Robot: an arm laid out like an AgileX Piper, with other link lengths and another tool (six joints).
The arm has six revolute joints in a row. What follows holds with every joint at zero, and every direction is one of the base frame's.
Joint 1 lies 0.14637 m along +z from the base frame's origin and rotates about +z.
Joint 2 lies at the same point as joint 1 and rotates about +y.
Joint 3 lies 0.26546 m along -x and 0.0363 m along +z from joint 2 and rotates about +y.
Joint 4 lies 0.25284 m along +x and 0.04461 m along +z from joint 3 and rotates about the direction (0.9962, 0, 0.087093).
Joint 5 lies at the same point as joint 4 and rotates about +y.
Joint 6 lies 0.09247 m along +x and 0.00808 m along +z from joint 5 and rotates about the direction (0.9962, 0, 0.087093).
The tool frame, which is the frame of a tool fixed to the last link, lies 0.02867 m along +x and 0.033 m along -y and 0.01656 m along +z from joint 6; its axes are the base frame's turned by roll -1.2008, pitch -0.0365 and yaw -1.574 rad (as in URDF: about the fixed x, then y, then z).
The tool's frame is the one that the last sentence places.
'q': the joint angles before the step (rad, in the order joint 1, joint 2, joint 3, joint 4, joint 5, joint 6). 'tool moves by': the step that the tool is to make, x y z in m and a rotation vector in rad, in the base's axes. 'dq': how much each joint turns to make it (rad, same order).
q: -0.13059, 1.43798, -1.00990, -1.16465, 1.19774, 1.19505
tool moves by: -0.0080, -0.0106, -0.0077, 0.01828, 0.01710, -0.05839
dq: -0.04642, 0.01145, 0.01102, 0.01671, 0.00429, 0.00528
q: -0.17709, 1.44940, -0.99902, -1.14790, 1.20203, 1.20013
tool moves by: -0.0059, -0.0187, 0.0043, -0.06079, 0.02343, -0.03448
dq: -0.06837, 0.01397, 0.00017, -0.07247, -0.00917, 0.00060
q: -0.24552, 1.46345, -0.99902, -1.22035, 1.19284, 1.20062
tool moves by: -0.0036, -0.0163, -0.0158, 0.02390, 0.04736, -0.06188
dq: -0.06250, 0.05376, -0.00002, 0.00900, -0.00481, -0.00001
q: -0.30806, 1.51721, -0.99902, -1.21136, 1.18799, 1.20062
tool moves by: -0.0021, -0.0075, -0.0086, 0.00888, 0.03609, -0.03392
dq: -0.02751, 0.03199, 0.00019, 0.00090, 0.00834, -0.00222
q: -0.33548, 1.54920, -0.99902, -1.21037, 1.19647, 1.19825
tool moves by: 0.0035, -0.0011, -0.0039, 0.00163, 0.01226, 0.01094
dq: 0.00025, 0.01534, -0.00029, -0.00700, -0.00889, -0.00019
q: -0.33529, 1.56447, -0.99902, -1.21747, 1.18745, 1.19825
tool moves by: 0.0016, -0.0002, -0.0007, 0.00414, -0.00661, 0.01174
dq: 0.00012, -0.00007, 0.00007, 0.00003, -0.01400, 0.00005
